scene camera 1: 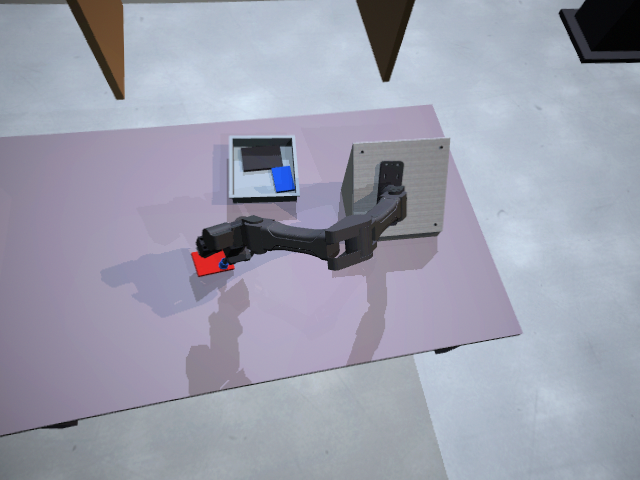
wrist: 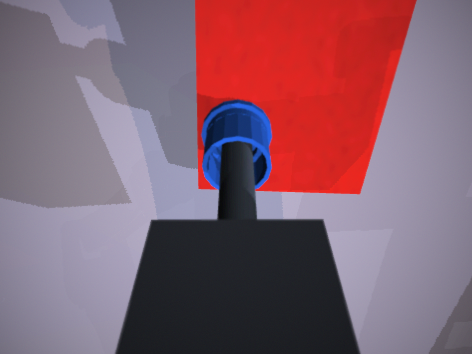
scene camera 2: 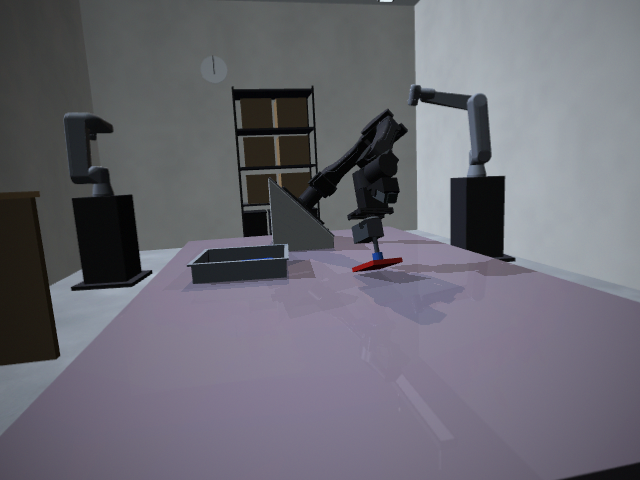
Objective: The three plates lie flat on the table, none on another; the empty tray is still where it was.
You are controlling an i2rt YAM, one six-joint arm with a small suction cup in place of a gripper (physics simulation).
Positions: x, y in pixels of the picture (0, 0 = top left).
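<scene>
There's a tray [scene camera 1: 255, 186] that's 140 cm from the lens, and there's a dark plate [scene camera 1: 259, 158] too, which is 145 cm from the lens.
</scene>
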